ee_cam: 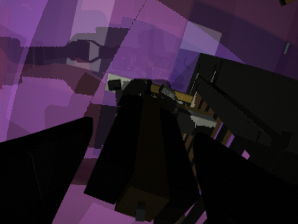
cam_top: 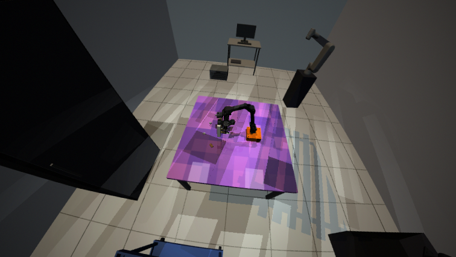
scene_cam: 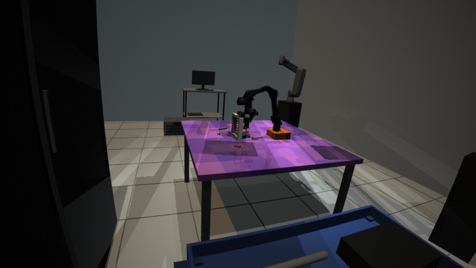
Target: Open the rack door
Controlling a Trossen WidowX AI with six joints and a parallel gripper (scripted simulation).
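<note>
The dark door handle lies 10 mm to the right of my gripper tip and 30 mm below it.
</note>
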